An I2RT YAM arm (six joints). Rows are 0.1 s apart.
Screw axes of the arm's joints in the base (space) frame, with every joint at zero. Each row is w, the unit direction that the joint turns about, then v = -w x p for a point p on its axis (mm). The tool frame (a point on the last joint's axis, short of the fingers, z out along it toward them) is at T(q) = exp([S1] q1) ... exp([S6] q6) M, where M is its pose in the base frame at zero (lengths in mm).
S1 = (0, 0, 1, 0.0, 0.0, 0.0)
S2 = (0, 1, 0, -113.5, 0.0, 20.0)
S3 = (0, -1, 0, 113.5, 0.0, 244.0)
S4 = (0, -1, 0, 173.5, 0.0, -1.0)
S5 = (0, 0, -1, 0.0, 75.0, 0.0)
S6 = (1, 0, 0, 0.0, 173.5, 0.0)
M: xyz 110.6 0.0 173.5 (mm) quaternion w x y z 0.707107 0 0.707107 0
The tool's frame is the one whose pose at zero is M.
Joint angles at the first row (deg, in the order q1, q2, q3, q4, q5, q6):
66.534 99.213 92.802 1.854 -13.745 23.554
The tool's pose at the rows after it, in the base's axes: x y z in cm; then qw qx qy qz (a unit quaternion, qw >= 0):
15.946, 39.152, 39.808, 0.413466, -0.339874, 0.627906, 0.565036
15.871, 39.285, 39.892, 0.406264, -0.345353, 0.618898, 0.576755
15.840, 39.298, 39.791, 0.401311, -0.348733, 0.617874, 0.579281
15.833, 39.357, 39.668, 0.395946, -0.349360, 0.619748, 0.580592
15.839, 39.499, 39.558, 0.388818, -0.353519, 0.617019, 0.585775
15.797, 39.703, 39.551, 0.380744, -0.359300, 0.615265, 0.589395
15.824, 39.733, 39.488, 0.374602, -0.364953, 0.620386, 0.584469
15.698, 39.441, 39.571, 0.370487, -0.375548, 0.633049, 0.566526
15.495, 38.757, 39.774, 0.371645, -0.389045, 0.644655, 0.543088
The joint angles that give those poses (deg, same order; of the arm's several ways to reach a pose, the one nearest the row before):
66.534 99.491 91.737 6.590 -15.693 25.064
66.558 99.744 91.842 7.625 -17.443 25.594
66.545 99.757 91.683 7.666 -18.183 25.719
66.555 99.877 91.688 7.447 -18.562 26.060
66.533 100.199 91.796 7.711 -19.701 26.381
66.607 100.649 92.420 7.292 -20.812 26.521
66.557 100.809 93.015 5.572 -21.239 26.071
66.588 100.316 93.860 1.326 -20.830 24.310
66.537 99.073 94.173 -3.290 -20.000 21.687

